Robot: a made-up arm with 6 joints.
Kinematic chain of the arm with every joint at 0, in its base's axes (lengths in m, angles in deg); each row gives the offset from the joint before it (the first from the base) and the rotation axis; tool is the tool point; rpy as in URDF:
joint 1: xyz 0 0 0.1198 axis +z
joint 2: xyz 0 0 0 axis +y
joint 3: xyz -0.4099 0 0.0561 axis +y
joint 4: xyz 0.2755 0 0.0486 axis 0.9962 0 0.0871
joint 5: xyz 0 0 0 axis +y
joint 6: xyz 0.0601 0 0.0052 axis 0.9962 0 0.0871
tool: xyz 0 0 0 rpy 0 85 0
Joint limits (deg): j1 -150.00..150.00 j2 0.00..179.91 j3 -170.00..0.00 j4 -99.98..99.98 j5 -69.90..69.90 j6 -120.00..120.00
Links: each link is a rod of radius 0.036 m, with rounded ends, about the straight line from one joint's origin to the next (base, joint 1, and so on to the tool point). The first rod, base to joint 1, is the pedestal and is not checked.
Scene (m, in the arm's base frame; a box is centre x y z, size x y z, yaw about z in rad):
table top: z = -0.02
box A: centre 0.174 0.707 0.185 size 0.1 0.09 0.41 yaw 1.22
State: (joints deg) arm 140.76 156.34 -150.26 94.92 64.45 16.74
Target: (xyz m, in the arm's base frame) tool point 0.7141 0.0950 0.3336
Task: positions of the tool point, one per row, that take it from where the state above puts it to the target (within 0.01 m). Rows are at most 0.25 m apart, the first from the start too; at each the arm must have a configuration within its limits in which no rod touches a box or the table.
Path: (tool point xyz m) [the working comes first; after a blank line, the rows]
Joints at the target: 8.39 158.72 -170.00 95.17 -9.79 16.74
Straight joint move there: touches box A.

1: -0.4904 0.4419 0.4034
2: -0.3843 0.4407 0.5372
3: -0.2748 0.3968 0.6516
4: -0.1764 0.3128 0.7413
5: -0.0941 0.4185 0.7079
6: 0.0314 0.4939 0.6655
7: 0.1873 0.5232 0.6140
8: 0.3547 0.4962 0.5542
9: 0.5120 0.4104 0.4867
10: 0.6378 0.2721 0.4127
11: 0.7141 0.0950 0.3336

